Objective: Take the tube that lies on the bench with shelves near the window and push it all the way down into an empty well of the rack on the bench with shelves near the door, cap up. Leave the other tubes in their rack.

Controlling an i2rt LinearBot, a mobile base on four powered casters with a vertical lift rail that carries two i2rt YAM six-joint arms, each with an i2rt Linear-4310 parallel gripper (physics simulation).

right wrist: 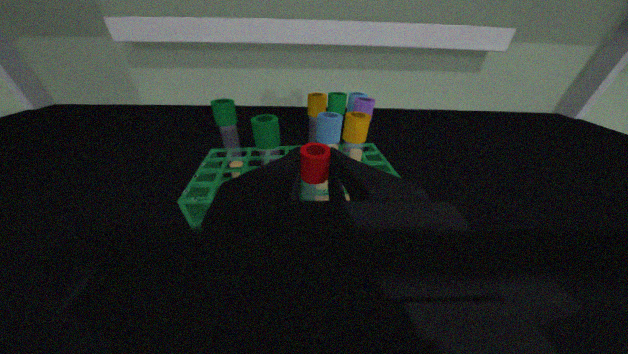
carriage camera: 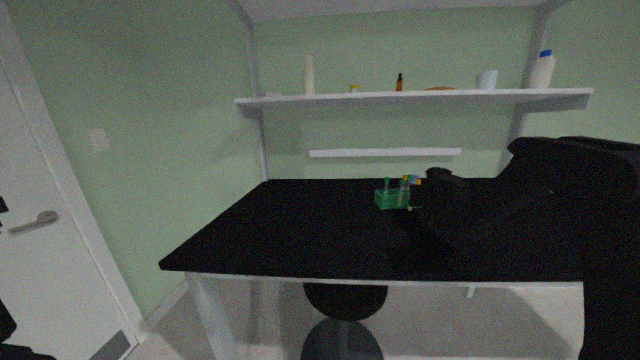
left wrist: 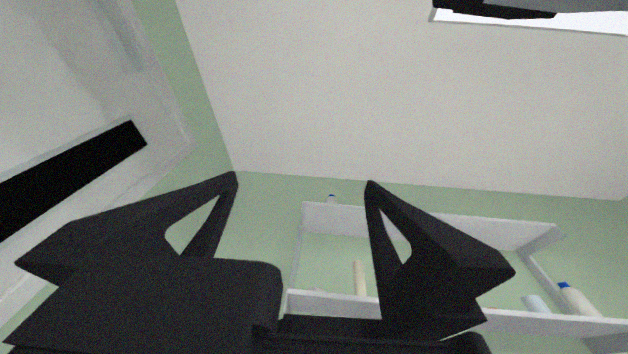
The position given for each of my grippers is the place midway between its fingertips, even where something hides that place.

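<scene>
You'd find my left gripper (left wrist: 301,182) here, and my right gripper (carriage camera: 412,186) too; that right gripper is also visible in the right wrist view (right wrist: 314,155). There's a green tube rack (right wrist: 194,202) as well, but in the left wrist view the rack is out of frame.
</scene>
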